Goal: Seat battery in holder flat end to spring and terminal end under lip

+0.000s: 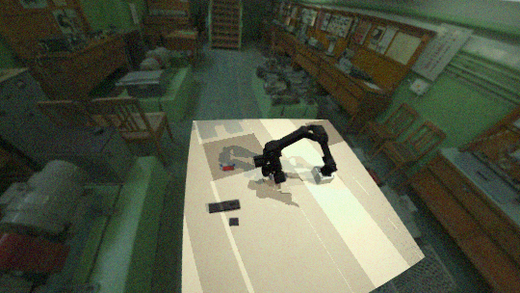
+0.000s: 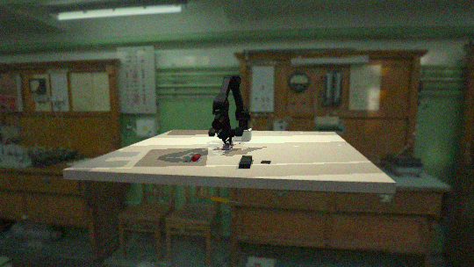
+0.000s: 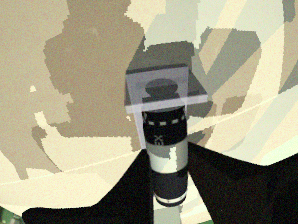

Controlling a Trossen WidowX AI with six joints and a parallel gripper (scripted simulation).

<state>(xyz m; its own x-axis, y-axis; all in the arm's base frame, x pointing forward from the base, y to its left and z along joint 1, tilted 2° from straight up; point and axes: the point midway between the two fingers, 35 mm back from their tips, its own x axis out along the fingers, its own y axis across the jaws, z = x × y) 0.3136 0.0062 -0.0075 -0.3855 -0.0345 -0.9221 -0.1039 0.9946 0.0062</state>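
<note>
Now: gripper tip 1 cm below the battery. From my gripper tip the other things lie so: black bar (32 cm ahead, 20 cm to the left, 1 cm below); black square (28 cm to the left, 26 cm ahead, 2 cm below).
</note>
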